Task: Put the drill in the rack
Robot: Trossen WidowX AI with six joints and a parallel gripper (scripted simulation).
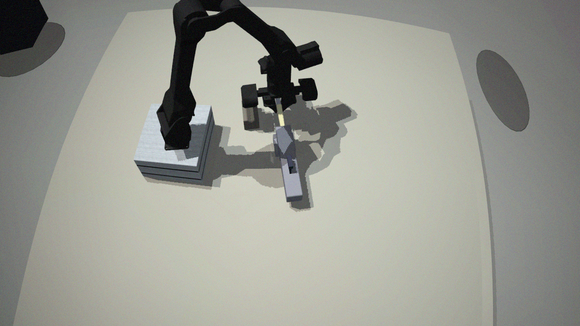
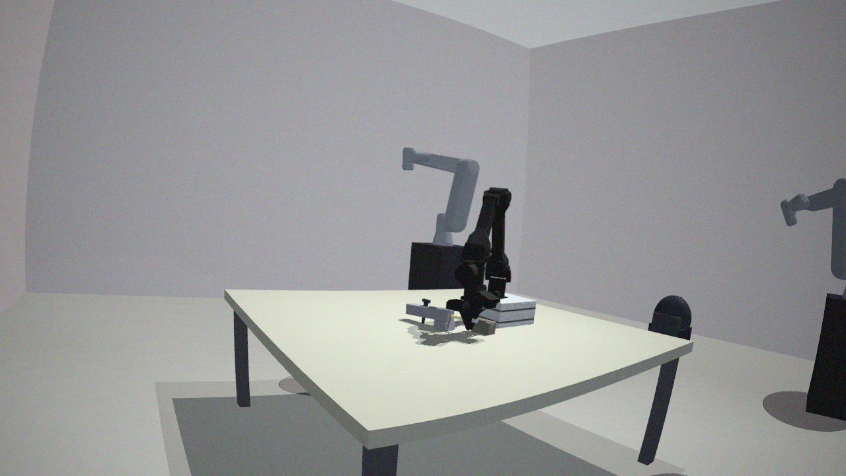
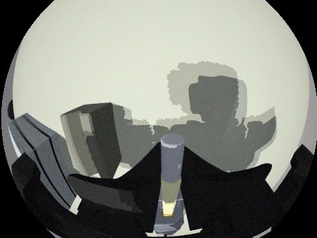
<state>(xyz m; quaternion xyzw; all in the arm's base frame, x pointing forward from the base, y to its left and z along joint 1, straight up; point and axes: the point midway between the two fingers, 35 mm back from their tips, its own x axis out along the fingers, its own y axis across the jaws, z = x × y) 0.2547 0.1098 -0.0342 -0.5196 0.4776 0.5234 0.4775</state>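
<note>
Now: gripper tip 70 mm past the v-grooved rack. From my gripper tip the other things lie so: block (10 mm ahead, 160 mm to the right, 20 mm above); then drill (40 mm to the right, 30 mm above); then dark key (20 mm ahead, 190 mm to the right, 30 mm above).
</note>
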